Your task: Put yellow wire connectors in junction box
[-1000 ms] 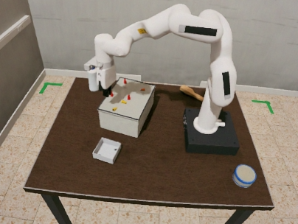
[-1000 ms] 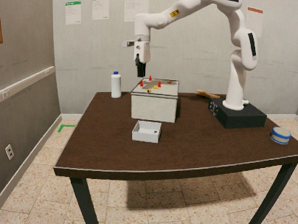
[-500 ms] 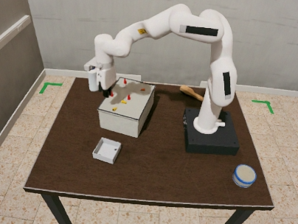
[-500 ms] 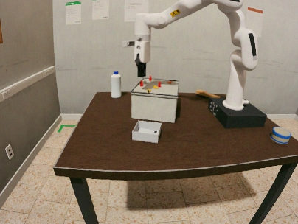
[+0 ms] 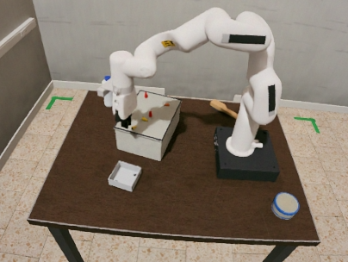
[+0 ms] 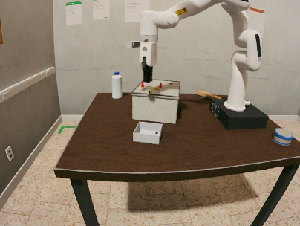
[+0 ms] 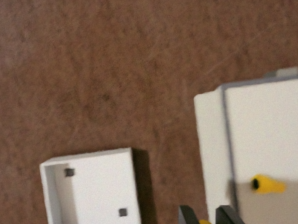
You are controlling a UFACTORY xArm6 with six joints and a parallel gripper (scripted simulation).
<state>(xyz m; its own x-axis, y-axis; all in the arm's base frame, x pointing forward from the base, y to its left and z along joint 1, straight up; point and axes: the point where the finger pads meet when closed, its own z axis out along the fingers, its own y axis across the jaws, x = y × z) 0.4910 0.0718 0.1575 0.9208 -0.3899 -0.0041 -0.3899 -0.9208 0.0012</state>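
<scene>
My hand is 15 cm to the left of the red wire connector, 8 cm past it and 8 cm above it. Also, from my hand: tool case: 18 cm to the right, 13 cm below, 7 cm behind; orange wire connector: 24 cm to the right, 15 cm behind, 8 cm below; wooden brush: 46 cm behind, 39 cm to the right, 21 cm below.
</scene>
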